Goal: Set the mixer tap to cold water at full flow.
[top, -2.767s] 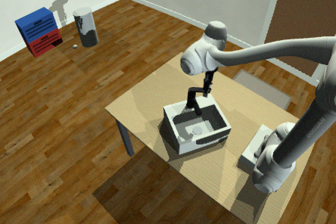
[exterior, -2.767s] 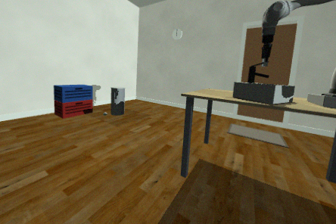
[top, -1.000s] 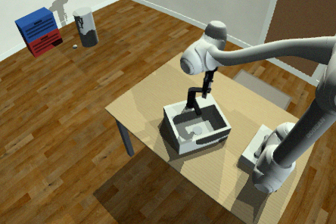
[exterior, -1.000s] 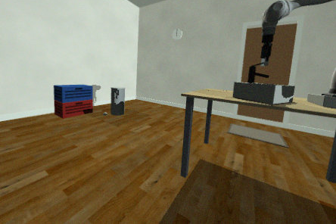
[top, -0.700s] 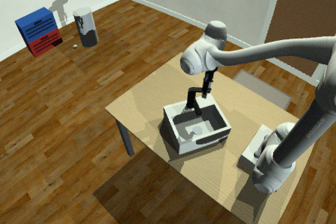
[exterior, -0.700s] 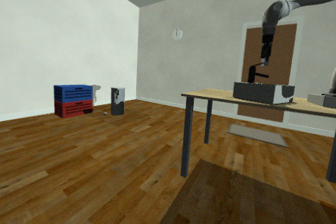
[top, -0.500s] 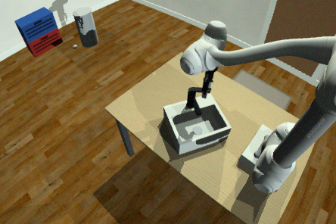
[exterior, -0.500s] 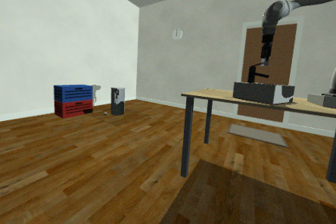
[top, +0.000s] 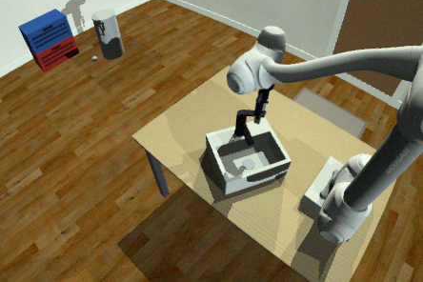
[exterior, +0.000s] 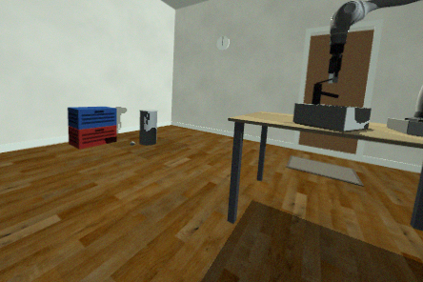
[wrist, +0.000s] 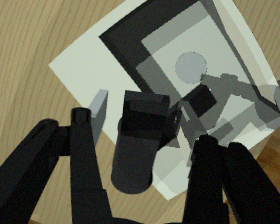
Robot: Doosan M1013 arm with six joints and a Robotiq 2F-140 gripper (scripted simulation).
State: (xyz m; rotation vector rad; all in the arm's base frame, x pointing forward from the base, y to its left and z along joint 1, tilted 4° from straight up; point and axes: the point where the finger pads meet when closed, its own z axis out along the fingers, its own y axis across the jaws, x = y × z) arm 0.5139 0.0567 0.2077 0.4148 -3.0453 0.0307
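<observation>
Now: hand 30 mm short of the lever, 20 mm above it and 10 mm to the right of it. The rest, counted from my hand: white sink basin 260 mm below, 80 mm to the left, 20 mm behind.
</observation>
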